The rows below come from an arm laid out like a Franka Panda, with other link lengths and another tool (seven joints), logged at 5 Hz.
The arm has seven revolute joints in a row. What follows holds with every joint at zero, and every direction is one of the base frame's.
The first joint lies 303 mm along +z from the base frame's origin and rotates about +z.
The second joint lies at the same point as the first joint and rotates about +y.
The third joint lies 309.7 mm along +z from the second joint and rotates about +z.
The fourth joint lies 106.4 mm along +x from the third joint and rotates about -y.
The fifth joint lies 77.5 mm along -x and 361 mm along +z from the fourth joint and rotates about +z.
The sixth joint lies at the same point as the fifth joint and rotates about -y.
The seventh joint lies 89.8 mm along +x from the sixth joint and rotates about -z.
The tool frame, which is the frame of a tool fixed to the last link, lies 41 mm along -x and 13 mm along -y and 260.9 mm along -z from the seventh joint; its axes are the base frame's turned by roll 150.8, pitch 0 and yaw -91.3 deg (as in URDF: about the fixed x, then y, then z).
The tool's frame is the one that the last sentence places.
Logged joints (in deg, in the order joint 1, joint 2, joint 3, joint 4, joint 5, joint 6, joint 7), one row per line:
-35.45 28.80 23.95 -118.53 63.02 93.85 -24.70
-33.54 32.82 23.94 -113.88 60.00 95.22 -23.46
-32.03 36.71 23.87 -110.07 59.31 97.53 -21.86
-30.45 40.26 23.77 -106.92 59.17 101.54 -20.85
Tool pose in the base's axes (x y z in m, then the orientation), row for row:
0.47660 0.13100 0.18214 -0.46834 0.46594 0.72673 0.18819
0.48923 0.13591 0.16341 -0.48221 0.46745 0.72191 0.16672
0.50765 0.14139 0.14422 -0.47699 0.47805 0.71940 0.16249
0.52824 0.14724 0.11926 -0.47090 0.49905 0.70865 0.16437
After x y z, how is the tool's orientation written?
As a quaternion, x y z w.
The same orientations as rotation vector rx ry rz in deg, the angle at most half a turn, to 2 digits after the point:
-75.49 75.10 117.14
-78.64 76.24 117.74
-77.97 78.15 117.60
-76.90 81.49 115.72

